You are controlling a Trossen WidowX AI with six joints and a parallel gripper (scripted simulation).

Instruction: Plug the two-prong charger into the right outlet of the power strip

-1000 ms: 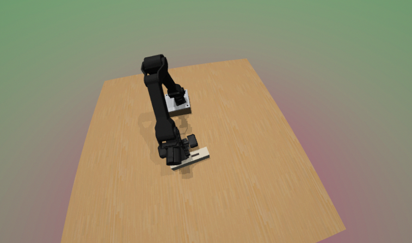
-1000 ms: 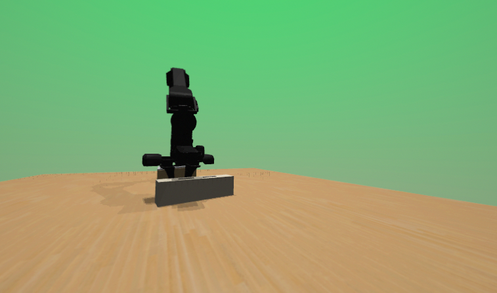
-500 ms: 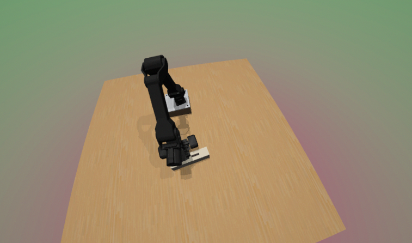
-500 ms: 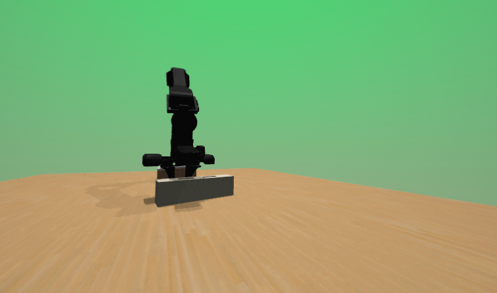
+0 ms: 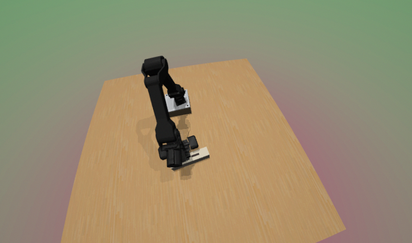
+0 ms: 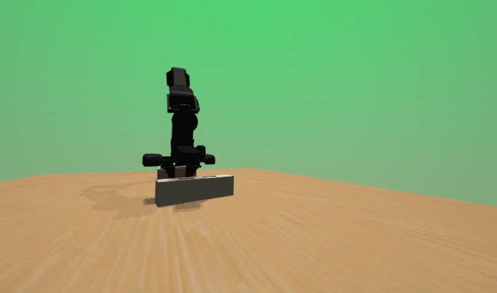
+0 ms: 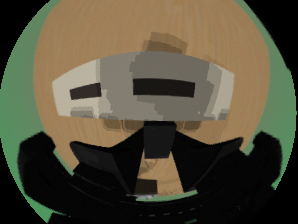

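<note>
My gripper tip is now 2 cm short of the black two-prong charger and 1 cm below it.
</note>
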